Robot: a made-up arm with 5 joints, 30 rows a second.
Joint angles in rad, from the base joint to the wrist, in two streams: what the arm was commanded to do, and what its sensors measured. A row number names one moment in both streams.
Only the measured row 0 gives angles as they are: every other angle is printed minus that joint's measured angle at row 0.
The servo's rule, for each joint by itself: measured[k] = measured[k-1] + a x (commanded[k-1-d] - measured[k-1]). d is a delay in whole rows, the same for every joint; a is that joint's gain. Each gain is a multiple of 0.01, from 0.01 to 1. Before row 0 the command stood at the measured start. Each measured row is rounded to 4 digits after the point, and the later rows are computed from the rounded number. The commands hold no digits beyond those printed.
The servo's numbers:
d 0
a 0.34 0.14 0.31 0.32 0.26
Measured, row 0:
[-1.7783, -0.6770, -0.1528, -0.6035, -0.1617]
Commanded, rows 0 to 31:
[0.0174, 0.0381, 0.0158, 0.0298, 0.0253]
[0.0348, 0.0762, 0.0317, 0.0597, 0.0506]
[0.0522, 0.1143, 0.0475, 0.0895, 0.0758]
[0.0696, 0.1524, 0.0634, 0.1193, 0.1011]
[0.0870, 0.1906, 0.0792, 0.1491, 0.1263]
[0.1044, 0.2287, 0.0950, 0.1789, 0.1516]
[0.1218, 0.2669, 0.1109, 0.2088, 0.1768]
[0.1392, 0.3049, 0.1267, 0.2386, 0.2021]
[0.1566, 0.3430, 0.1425, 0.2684, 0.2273]
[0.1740, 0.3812, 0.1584, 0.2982, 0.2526]
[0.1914, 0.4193, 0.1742, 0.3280, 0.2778]
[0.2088, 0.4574, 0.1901, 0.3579, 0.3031]
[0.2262, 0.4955, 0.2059, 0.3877, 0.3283]
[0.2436, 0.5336, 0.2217, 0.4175, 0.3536]
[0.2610, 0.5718, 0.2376, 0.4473, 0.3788]
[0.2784, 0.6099, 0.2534, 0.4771, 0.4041]
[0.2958, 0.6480, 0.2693, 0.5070, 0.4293]
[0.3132, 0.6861, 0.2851, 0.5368, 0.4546]
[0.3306, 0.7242, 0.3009, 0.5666, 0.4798]
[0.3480, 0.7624, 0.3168, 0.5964, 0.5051]
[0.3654, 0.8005, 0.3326, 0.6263, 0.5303]
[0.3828, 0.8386, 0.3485, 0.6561, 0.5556]
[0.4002, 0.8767, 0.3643, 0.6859, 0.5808]
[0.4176, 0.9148, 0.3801, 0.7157, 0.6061]
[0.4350, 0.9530, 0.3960, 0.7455, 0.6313]
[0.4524, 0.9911, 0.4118, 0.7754, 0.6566]
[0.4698, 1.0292, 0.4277, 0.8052, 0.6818]
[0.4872, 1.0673, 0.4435, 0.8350, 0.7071]
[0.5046, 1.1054, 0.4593, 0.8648, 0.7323]
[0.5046, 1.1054, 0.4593, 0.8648, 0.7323]
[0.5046, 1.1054, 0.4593, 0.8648, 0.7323]
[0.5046, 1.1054, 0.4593, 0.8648, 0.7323]
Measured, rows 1 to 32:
[0.0059, 0.0053, 0.0049, 0.0095, 0.0066]
[0.0157, 0.0152, 0.0132, 0.0256, 0.0180]
[0.0281, 0.0291, 0.0238, 0.0460, 0.0330]
[0.0422, 0.0464, 0.0361, 0.0695, 0.0507]
[0.0574, 0.0666, 0.0495, 0.0950, 0.0704]
[0.0734, 0.0893, 0.0636, 0.1218, 0.0915]
[0.0899, 0.1142, 0.0783, 0.1496, 0.1137]
[0.1067, 0.1409, 0.0933, 0.1781, 0.1367]
[0.1237, 0.1692, 0.1086, 0.2070, 0.1603]
[0.1408, 0.1989, 0.1240, 0.2362, 0.1843]
[0.1580, 0.2298, 0.1396, 0.2656, 0.2086]
[0.1753, 0.2617, 0.1553, 0.2951, 0.2332]
[0.1926, 0.2944, 0.1710, 0.3247, 0.2579]
[0.2099, 0.3279, 0.1867, 0.3544, 0.2828]
[0.2273, 0.3620, 0.2025, 0.3841, 0.3078]
[0.2447, 0.3967, 0.2183, 0.4139, 0.3328]
[0.2621, 0.4319, 0.2341, 0.4437, 0.3579]
[0.2795, 0.4675, 0.2499, 0.4735, 0.3830]
[0.2969, 0.5034, 0.2657, 0.5033, 0.4082]
[0.3143, 0.5397, 0.2815, 0.5331, 0.4334]
[0.3317, 0.5762, 0.2973, 0.5629, 0.4586]
[0.3491, 0.6129, 0.3132, 0.5927, 0.4838]
[0.3665, 0.6498, 0.3290, 0.6225, 0.5090]
[0.3839, 0.6869, 0.3448, 0.6523, 0.5342]
[0.4013, 0.7242, 0.3607, 0.6821, 0.5594]
[0.4187, 0.7616, 0.3765, 0.7120, 0.5847]
[0.4361, 0.7991, 0.3924, 0.7418, 0.6099]
[0.4535, 0.8366, 0.4082, 0.7716, 0.6352]
[0.4709, 0.8742, 0.4240, 0.8014, 0.6604]
[0.4824, 0.9066, 0.4349, 0.8217, 0.6791]
[0.4899, 0.9344, 0.4425, 0.8355, 0.6929]
[0.4949, 0.9583, 0.4477, 0.8449, 0.7031]

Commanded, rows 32 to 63:
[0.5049, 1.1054, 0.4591, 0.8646, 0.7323]
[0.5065, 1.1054, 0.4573, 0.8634, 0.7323]
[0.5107, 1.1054, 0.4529, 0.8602, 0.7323]
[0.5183, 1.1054, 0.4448, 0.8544, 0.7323]
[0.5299, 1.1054, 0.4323, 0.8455, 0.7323]
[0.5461, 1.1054, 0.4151, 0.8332, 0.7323]
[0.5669, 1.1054, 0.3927, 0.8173, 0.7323]
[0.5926, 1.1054, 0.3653, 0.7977, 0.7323]
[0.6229, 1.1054, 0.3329, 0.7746, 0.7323]
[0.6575, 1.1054, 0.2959, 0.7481, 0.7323]
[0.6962, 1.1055, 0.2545, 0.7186, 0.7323]
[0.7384, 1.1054, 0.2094, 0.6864, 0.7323]
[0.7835, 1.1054, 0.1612, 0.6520, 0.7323]
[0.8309, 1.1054, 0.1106, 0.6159, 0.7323]
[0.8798, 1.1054, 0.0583, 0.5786, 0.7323]
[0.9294, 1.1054, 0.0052, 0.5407, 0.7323]
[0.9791, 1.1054, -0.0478, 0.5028, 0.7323]
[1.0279, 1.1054, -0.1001, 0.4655, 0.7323]
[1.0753, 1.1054, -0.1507, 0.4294, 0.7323]
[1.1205, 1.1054, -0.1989, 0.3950, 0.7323]
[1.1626, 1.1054, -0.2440, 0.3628, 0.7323]
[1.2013, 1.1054, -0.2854, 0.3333, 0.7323]
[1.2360, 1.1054, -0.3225, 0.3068, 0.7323]
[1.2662, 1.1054, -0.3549, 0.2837, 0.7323]
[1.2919, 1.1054, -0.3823, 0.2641, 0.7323]
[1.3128, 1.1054, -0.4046, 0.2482, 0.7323]
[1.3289, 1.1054, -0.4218, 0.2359, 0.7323]
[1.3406, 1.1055, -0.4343, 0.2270, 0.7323]
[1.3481, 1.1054, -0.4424, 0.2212, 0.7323]
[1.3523, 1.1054, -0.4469, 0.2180, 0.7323]
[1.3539, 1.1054, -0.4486, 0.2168, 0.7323]
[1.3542, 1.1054, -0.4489, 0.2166, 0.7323]
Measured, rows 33 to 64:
[0.4983, 0.9789, 0.4512, 0.8512, 0.7107]
[0.5011, 0.9966, 0.4531, 0.8551, 0.7163]
[0.5044, 1.0118, 0.4530, 0.8567, 0.7205]
[0.5091, 1.0249, 0.4505, 0.8560, 0.7236]
[0.5162, 1.0362, 0.4449, 0.8526, 0.7259]
[0.5264, 1.0459, 0.4357, 0.8464, 0.7276]
[0.5402, 1.0542, 0.4224, 0.8371, 0.7288]
[0.5580, 1.0614, 0.4047, 0.8245, 0.7297]
[0.5801, 1.0676, 0.3824, 0.8085, 0.7304]
[0.6064, 1.0729, 0.3556, 0.7892, 0.7309]
[0.6369, 1.0775, 0.3243, 0.7666, 0.7313]
[0.6714, 1.0814, 0.2887, 0.7409, 0.7316]
[0.7095, 1.0848, 0.2492, 0.7125, 0.7318]
[0.7508, 1.0877, 0.2062, 0.6816, 0.7319]
[0.7947, 1.0902, 0.1604, 0.6486, 0.7320]
[0.8405, 1.0923, 0.1123, 0.6141, 0.7321]
[0.8876, 1.0941, 0.0627, 0.5785, 0.7322]
[0.9353, 1.0957, 0.0122, 0.5423, 0.7322]
[0.9829, 1.0971, -0.0383, 0.5062, 0.7322]
[1.0297, 1.0983, -0.0881, 0.4706, 0.7322]
[1.0749, 1.0993, -0.1364, 0.4361, 0.7322]
[1.1179, 1.1002, -0.1826, 0.4032, 0.7322]
[1.1581, 1.1009, -0.2260, 0.3724, 0.7322]
[1.1949, 1.1015, -0.2660, 0.3440, 0.7322]
[1.2279, 1.1020, -0.3021, 0.3184, 0.7322]
[1.2568, 1.1025, -0.3339, 0.2959, 0.7322]
[1.2813, 1.1029, -0.3611, 0.2767, 0.7322]
[1.3015, 1.1033, -0.3838, 0.2608, 0.7322]
[1.3173, 1.1036, -0.4020, 0.2481, 0.7322]
[1.3292, 1.1039, -0.4159, 0.2385, 0.7322]
[1.3376, 1.1041, -0.4260, 0.2316, 0.7322]
[1.3432, 1.1043, -0.4331, 0.2268, 0.7322]

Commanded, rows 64 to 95:
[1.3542, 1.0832, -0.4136, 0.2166, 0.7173]
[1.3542, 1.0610, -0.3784, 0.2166, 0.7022]
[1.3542, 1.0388, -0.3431, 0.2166, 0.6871]
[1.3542, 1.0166, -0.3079, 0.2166, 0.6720]
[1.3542, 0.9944, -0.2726, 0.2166, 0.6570]
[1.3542, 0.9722, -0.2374, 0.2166, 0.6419]
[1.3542, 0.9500, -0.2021, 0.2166, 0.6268]
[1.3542, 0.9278, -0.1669, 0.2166, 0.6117]
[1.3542, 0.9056, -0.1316, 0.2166, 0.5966]
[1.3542, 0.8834, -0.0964, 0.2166, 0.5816]
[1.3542, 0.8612, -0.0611, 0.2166, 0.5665]
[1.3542, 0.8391, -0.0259, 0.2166, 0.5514]
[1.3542, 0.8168, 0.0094, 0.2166, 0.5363]
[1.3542, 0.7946, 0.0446, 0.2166, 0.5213]
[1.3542, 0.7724, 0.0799, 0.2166, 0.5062]
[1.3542, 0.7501, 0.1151, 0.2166, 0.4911]
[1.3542, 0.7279, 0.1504, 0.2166, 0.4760]
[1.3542, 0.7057, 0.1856, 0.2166, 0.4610]
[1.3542, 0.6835, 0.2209, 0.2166, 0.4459]
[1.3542, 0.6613, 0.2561, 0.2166, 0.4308]
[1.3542, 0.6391, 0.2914, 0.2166, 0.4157]
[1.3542, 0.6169, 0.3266, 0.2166, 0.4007]
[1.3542, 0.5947, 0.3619, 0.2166, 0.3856]
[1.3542, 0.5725, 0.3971, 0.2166, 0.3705]
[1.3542, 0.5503, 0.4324, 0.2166, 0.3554]
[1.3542, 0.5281, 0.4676, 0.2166, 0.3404]
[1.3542, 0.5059, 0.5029, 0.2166, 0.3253]
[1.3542, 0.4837, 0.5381, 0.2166, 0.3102]
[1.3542, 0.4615, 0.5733, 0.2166, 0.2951]
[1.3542, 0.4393, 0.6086, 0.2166, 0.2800]
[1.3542, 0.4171, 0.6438, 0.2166, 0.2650]
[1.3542, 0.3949, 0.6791, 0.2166, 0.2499]
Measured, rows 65 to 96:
[1.3469, 1.1013, -0.4271, 0.2235, 0.7283]
[1.3494, 1.0957, -0.4120, 0.2213, 0.7215]
[1.3510, 1.0877, -0.3906, 0.2198, 0.7126]
[1.3521, 1.0777, -0.3650, 0.2188, 0.7020]
[1.3528, 1.0660, -0.3364, 0.2181, 0.6903]
[1.3533, 1.0529, -0.3057, 0.2176, 0.6777]
[1.3536, 1.0385, -0.2736, 0.2173, 0.6645]
[1.3538, 1.0230, -0.2405, 0.2171, 0.6508]
[1.3539, 1.0066, -0.2067, 0.2169, 0.6367]
[1.3540, 0.9894, -0.1725, 0.2168, 0.6224]
[1.3541, 0.9715, -0.1380, 0.2167, 0.6079]
[1.3541, 0.9530, -0.1032, 0.2167, 0.5932]
[1.3541, 0.9339, -0.0683, 0.2167, 0.5784]
[1.3541, 0.9144, -0.0333, 0.2167, 0.5636]
[1.3541, 0.8945, 0.0018, 0.2167, 0.5487]
[1.3541, 0.8743, 0.0369, 0.2167, 0.5337]
[1.3541, 0.8538, 0.0721, 0.2167, 0.5187]
[1.3541, 0.8331, 0.1073, 0.2167, 0.5037]
[1.3541, 0.8122, 0.1425, 0.2167, 0.4887]
[1.3541, 0.7911, 0.1777, 0.2167, 0.4736]
[1.3541, 0.7698, 0.2129, 0.2167, 0.4585]
[1.3541, 0.7484, 0.2481, 0.2167, 0.4435]
[1.3541, 0.7269, 0.2834, 0.2167, 0.4284]
[1.3541, 0.7053, 0.3186, 0.2167, 0.4133]
[1.3541, 0.6836, 0.3539, 0.2167, 0.3982]
[1.3541, 0.6618, 0.3891, 0.2167, 0.3832]
[1.3541, 0.6400, 0.4244, 0.2167, 0.3681]
[1.3541, 0.6181, 0.4596, 0.2167, 0.3530]
[1.3541, 0.5962, 0.4948, 0.2167, 0.3379]
[1.3541, 0.5742, 0.5301, 0.2167, 0.3228]
[1.3541, 0.5522, 0.5653, 0.2167, 0.3078]
[1.3541, 0.5302, 0.6006, 0.2167, 0.2927]

